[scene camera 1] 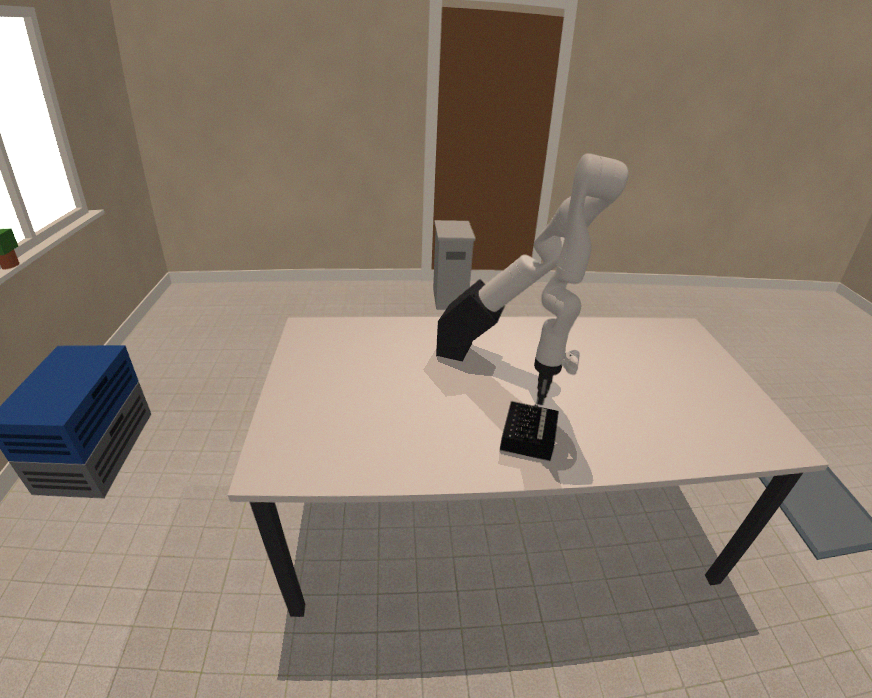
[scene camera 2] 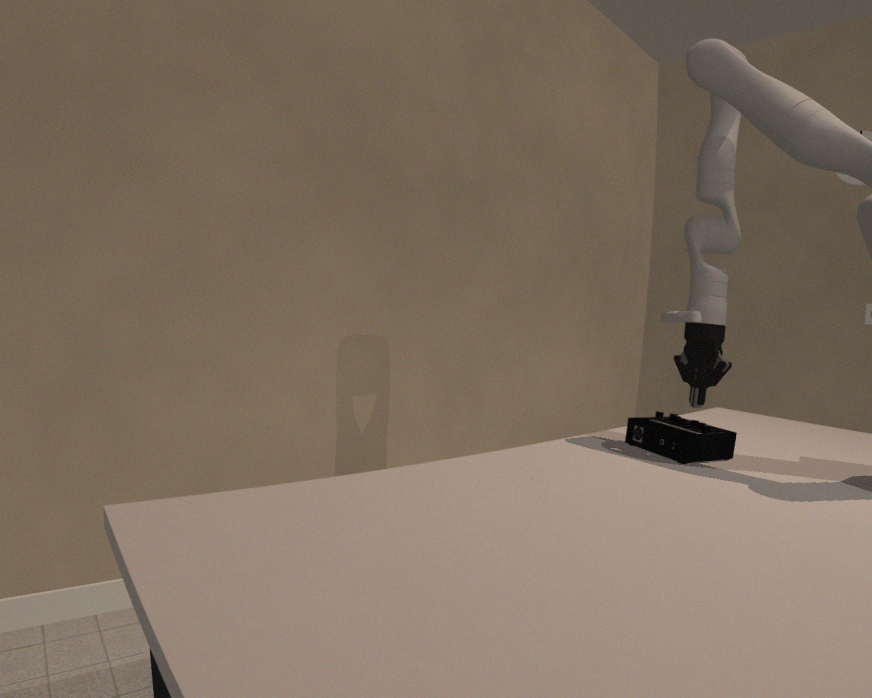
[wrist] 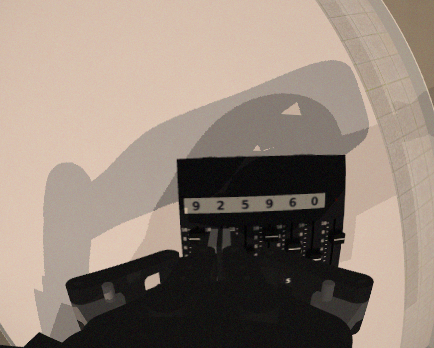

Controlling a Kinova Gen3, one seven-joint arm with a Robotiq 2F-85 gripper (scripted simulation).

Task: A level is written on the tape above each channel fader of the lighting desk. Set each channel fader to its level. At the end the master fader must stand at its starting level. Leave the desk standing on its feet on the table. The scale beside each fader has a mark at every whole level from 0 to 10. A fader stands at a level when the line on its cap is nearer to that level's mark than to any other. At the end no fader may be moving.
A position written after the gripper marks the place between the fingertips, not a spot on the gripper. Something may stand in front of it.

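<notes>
The gripper (scene camera 2: pixel 696 407) (wrist: pixel 221 241), visible.
</notes>
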